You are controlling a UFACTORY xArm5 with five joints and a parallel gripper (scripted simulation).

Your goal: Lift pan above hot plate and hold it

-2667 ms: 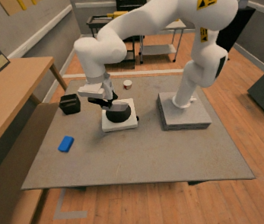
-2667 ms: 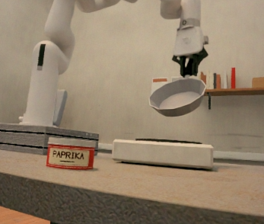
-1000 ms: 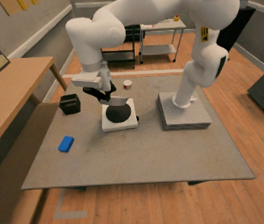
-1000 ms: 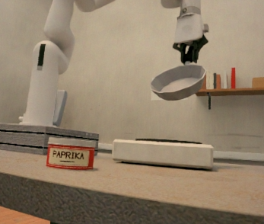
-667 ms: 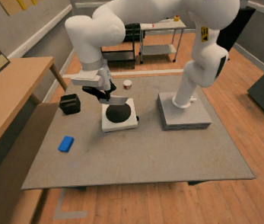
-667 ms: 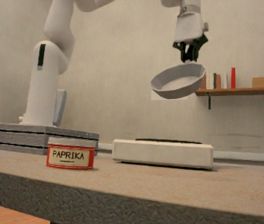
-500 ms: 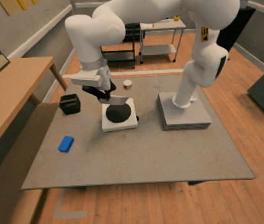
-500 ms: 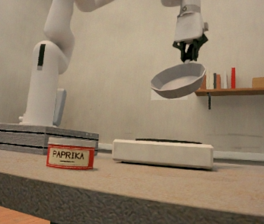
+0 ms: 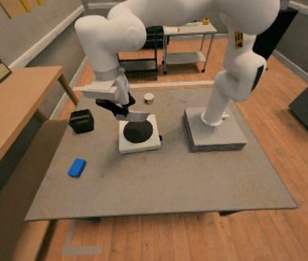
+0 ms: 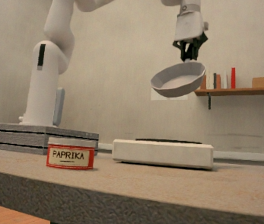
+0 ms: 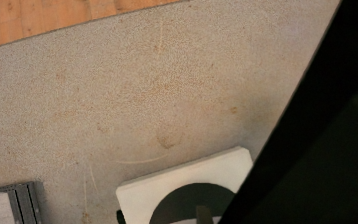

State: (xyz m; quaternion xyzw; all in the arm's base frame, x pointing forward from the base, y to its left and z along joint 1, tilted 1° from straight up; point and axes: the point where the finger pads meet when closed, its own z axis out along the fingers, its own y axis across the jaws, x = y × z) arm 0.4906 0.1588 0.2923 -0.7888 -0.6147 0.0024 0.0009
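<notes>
My gripper is now 10 mm past the grey pan, 40 mm to the left of it and 70 mm above it. Round my hand: blue block (310 mm ahead, 60 mm to the left, 360 mm below); then white hot plate (50 mm behind, 140 mm to the right, 350 mm below).
</notes>
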